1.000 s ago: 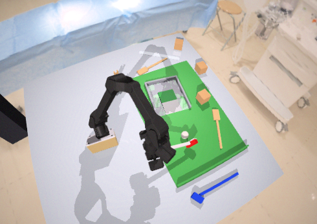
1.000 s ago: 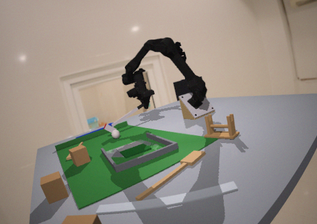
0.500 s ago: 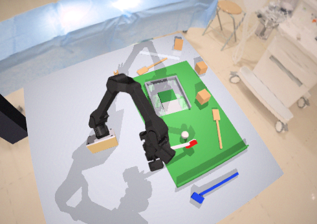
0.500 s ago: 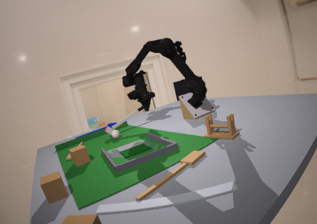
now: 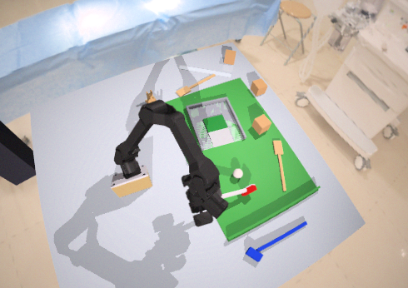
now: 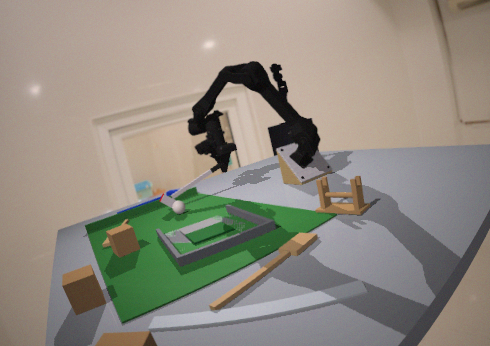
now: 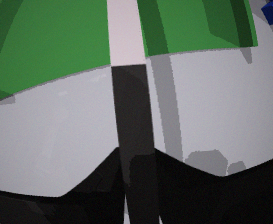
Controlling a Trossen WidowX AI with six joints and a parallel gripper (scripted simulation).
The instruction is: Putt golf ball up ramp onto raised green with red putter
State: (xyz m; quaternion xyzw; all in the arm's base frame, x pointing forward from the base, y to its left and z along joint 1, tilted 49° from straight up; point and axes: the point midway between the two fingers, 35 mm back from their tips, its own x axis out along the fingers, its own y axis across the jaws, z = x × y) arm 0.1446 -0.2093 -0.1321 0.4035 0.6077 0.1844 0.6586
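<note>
Now: the red putter 12 cm ahead of my gripper tip, 2 cm to the right of it and 1 cm below it. Also, from my gripper tip: blue putter: 29 cm to the right, 21 cm ahead, 6 cm below; green mat: 32 cm ahead, 16 cm to the left, 7 cm below; white golf ball: 23 cm ahead, 5 cm below, 3 cm to the left.
</note>
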